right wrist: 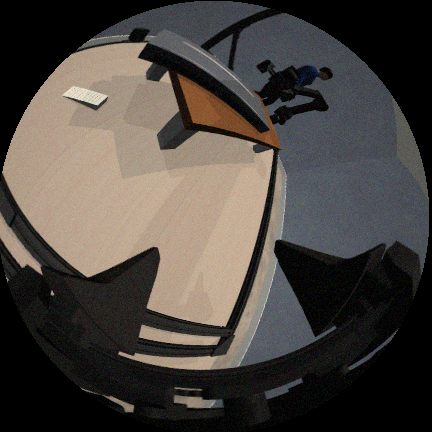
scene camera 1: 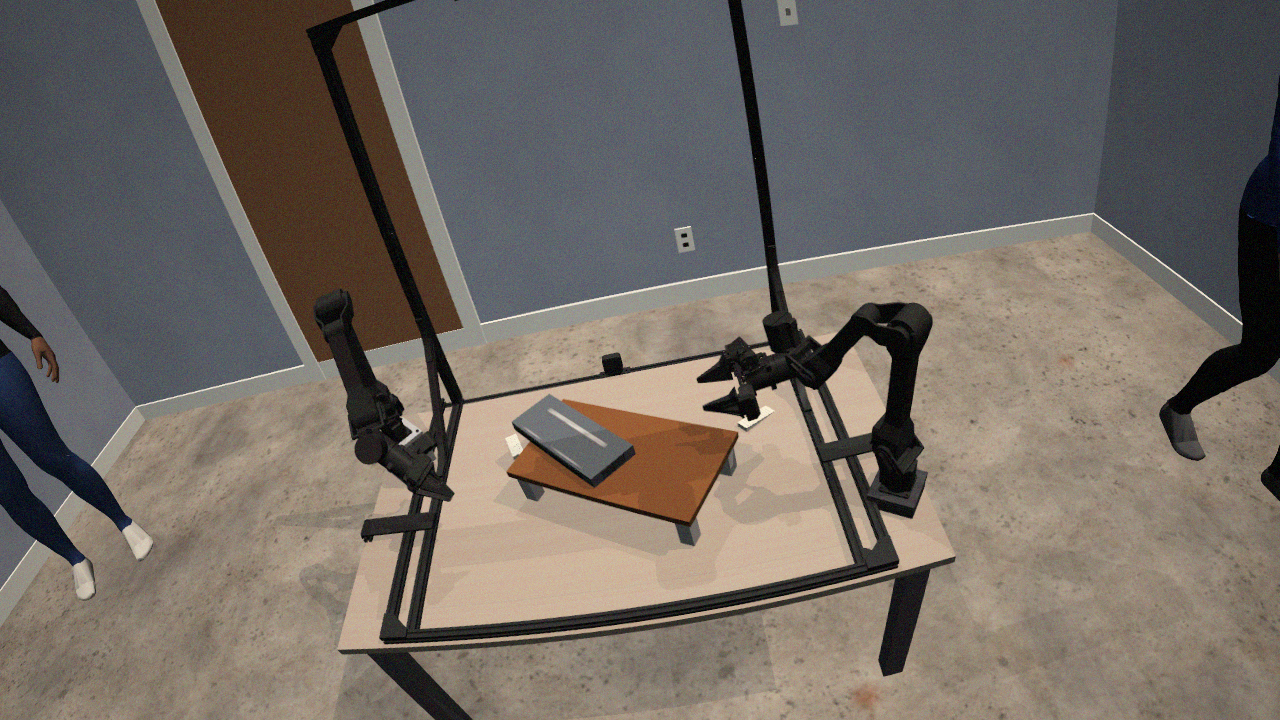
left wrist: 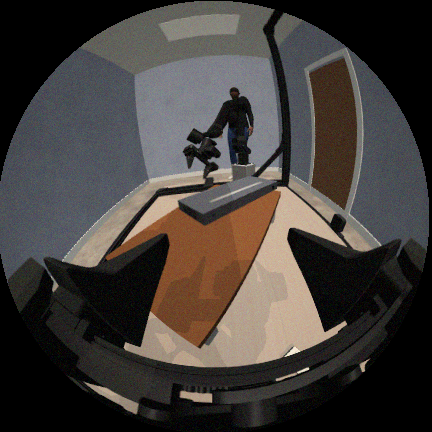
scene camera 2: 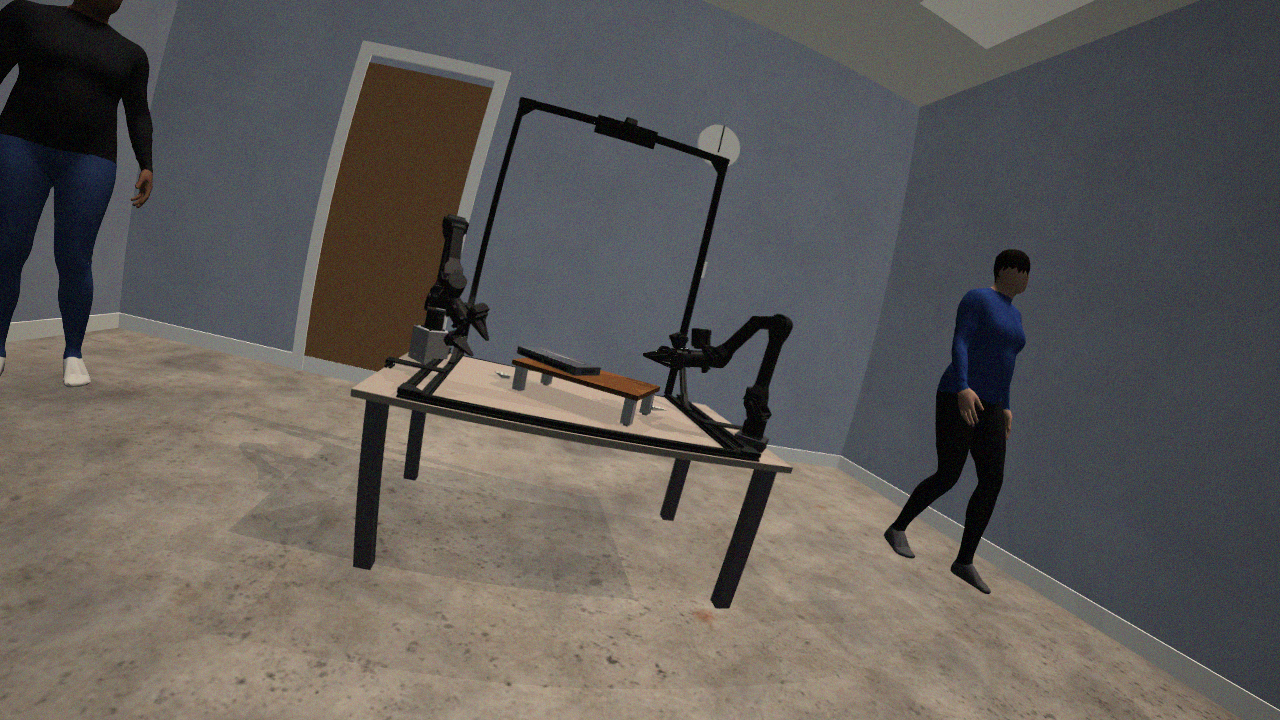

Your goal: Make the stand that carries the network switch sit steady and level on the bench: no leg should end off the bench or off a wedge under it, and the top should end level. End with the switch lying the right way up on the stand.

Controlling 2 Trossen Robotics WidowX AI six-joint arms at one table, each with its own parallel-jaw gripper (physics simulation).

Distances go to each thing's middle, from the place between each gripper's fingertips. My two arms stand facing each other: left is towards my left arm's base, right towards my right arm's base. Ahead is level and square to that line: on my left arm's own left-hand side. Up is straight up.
My left hand is 8 cm short of the stand (scene camera 1: 676, 464), 16 cm to the left of it and 14 cm above it. Also, from my left hand: dark grey network switch (scene camera 1: 590, 451) (5 cm ahead, 28 cm to the right, 8 cm below).
My right hand is 200 mm past the dark grey network switch, 190 mm to the right of it and 10 mm above it. The rest, counted from my right hand: stand: 170 mm behind, 310 mm to the left, 70 mm below.
